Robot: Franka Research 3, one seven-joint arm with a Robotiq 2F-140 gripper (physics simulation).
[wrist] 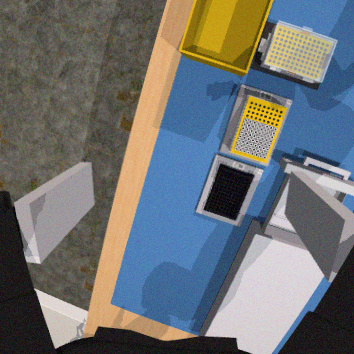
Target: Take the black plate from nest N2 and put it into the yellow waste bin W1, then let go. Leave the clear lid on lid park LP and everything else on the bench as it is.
The picture shows: the gripper and a black plate.
